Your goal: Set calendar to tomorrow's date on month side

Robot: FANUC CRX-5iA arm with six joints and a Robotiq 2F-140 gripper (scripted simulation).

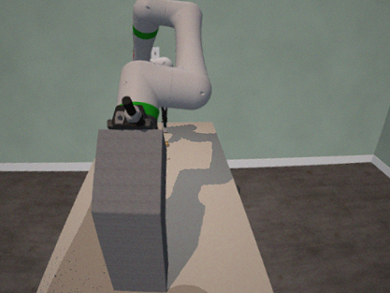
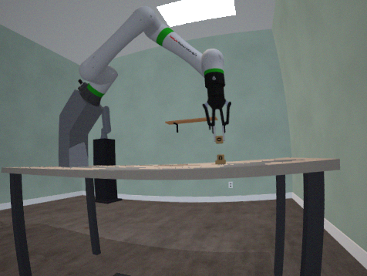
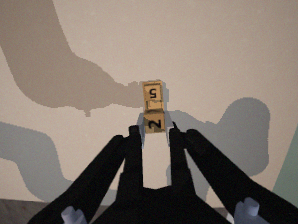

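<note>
The wooden tray is 12 cm below my hand and 2 cm to the left of it.
</note>
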